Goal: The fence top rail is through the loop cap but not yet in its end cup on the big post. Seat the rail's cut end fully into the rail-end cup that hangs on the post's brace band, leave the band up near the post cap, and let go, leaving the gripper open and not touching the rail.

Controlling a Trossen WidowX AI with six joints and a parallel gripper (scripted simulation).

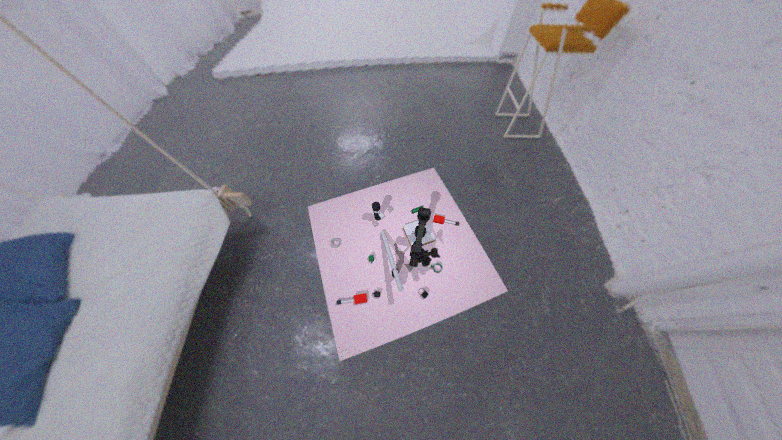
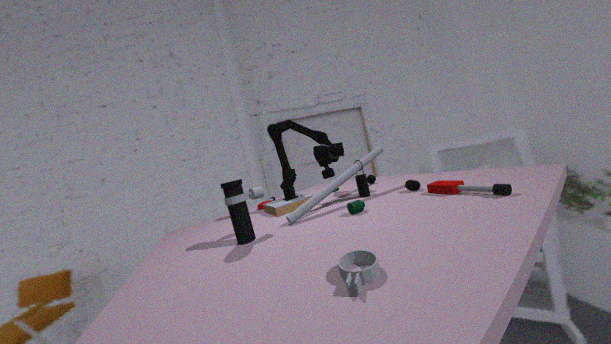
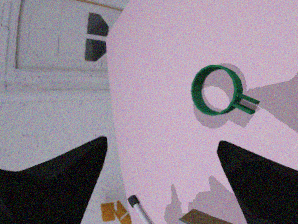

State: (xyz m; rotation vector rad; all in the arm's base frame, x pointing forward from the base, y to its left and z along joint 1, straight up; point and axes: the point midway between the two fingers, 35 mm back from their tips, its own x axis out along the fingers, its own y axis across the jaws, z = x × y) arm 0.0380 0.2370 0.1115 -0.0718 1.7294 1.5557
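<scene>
Now: gripper tip 510 mm to the left of the grey rail-end cup, 210 mm short of it and 10 mm below it. Round my gripper tip: green piece (420 mm ahead, 240 mm to the right, 110 mm below).
</scene>
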